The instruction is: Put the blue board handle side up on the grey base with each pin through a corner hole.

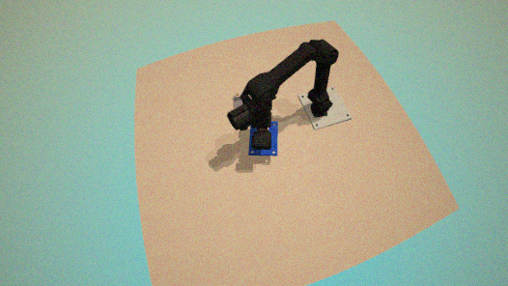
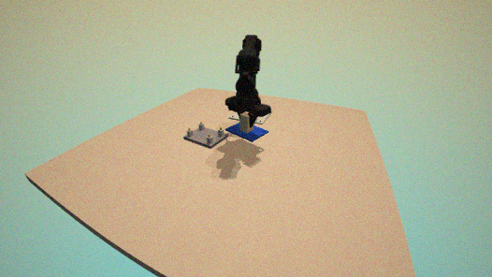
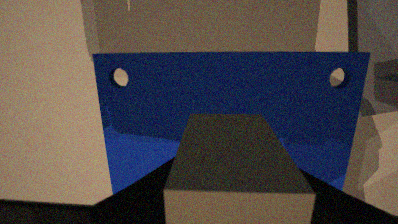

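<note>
Now: the grey base 190 mm to the right of my gripper tip, 80 mm below it and 40 mm ahead of it. From my gripper tip the other things lie so: blue board: right at my gripper tip.
</note>
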